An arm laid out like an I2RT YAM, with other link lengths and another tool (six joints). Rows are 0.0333 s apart.
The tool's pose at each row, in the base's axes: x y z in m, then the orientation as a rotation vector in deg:
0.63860, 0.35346, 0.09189, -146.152, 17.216, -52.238
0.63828, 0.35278, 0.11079, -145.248, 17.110, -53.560
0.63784, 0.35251, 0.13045, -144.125, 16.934, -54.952
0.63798, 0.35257, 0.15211, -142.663, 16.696, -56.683
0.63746, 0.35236, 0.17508, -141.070, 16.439, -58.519
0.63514, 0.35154, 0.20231, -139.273, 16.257, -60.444
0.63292, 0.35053, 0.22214, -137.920, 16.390, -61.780
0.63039, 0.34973, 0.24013, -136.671, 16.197, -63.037
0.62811, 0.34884, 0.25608, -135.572, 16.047, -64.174
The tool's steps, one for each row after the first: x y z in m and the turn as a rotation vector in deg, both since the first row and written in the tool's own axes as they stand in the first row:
0.01047, -0.00786, -0.01365, 0.587, 1.030, -0.080
0.02113, -0.01642, -0.02779, 1.365, 2.137, -0.152
0.03324, -0.02620, -0.04285, 2.379, 3.532, -0.241
0.04566, -0.03629, -0.05934, 3.470, 5.032, -0.336
0.05927, -0.04764, -0.08016, 4.670, 6.659, -0.351
0.06892, -0.05550, -0.09579, 5.496, 7.859, -0.168
0.07724, -0.06271, -0.11026, 6.341, 8.942, -0.214
0.08465, -0.06893, -0.12318, 7.061, 9.927, -0.255

